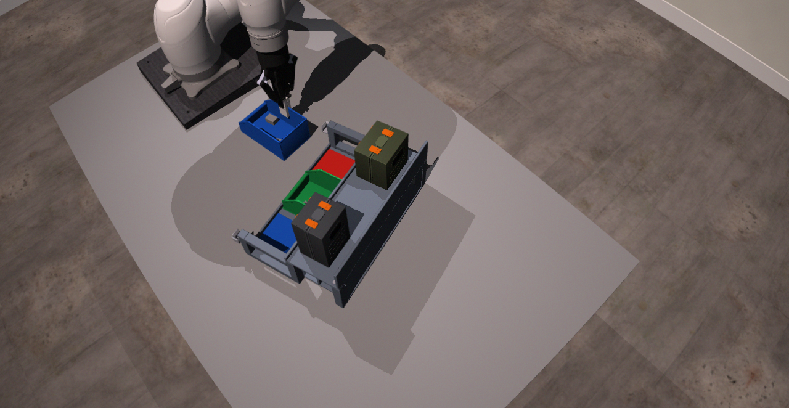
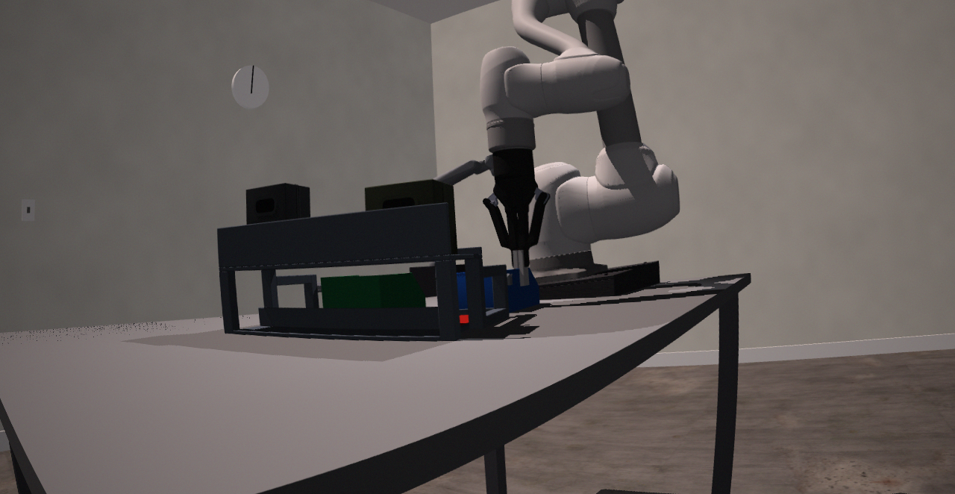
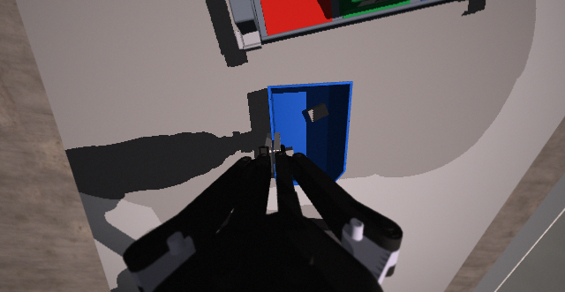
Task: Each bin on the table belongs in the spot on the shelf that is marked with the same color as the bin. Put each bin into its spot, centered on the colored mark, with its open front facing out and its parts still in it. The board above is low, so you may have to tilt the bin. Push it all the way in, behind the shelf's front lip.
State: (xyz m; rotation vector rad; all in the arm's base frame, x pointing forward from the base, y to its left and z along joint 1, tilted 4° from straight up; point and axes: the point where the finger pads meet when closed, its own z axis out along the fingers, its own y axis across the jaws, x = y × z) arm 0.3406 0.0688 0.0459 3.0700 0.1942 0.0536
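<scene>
My hand is 50 mm to the left of the blue bin and 40 mm above it. The rest, counted from my hand: olive case: 340 mm ahead, 70 mm above, 20 mm to the left; then black case: 400 mm ahead, 200 mm to the right, 90 mm above; then green bin: 280 mm ahead, 110 mm to the right, 30 mm below.
</scene>
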